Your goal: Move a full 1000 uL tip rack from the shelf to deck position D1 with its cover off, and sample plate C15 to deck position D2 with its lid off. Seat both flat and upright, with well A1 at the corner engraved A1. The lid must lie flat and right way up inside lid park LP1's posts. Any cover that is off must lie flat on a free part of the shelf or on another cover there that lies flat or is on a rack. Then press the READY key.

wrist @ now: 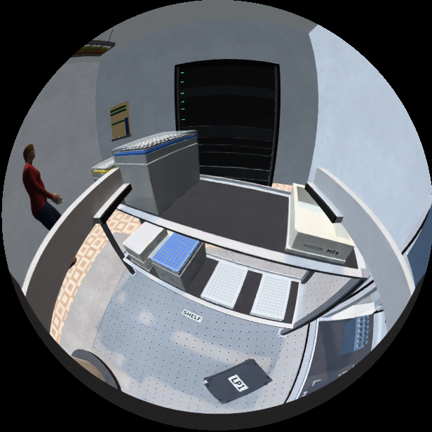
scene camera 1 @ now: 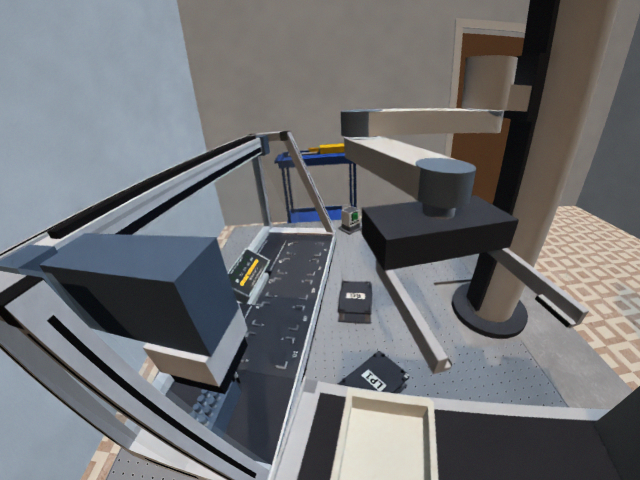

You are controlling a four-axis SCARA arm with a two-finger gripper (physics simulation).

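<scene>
My gripper is open and empty, high above the bench, facing the shelf. In the wrist view, a tall grey tip rack with a blue band and a clear cover stands at the upper shelf's left; a yellow-banded rack is partly hidden behind it. A blue-topped rack and two white plates sit on the lower shelf; no C15 label is readable. Lid park LP1 lies on the bench. The deck has corner marks. A console stands beside it; its keys are too small to read.
A cream tray labelled M06 stands on the upper shelf's right. A white-topped box is at the lower shelf's left. A dark block labelled RG is on the bench. A frame with a dark blue box spans the deck.
</scene>
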